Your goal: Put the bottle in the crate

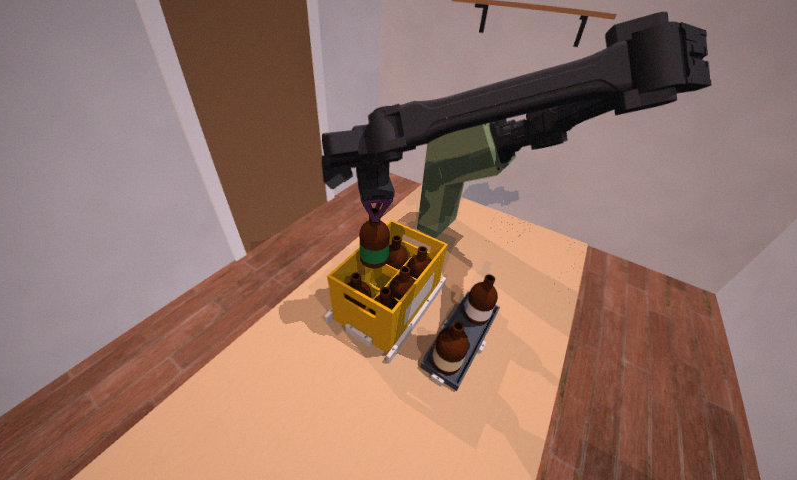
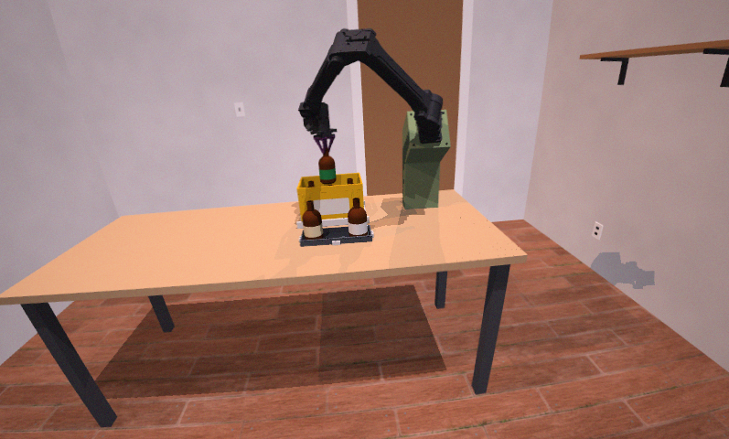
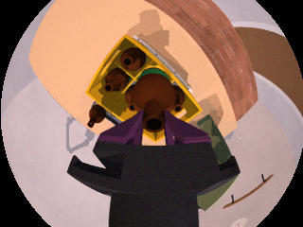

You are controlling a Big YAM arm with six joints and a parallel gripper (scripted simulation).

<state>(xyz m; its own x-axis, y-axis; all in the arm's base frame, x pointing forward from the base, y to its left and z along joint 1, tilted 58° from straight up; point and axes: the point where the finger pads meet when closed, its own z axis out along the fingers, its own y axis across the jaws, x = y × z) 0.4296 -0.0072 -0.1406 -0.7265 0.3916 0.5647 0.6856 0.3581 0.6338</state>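
Now: the glass bottle 60 mm below my hand. Round my hand: dark tray (30 mm behind, 270 mm to the left, 280 mm below); yellow crate (10 mm behind, 50 mm to the left, 210 mm below).
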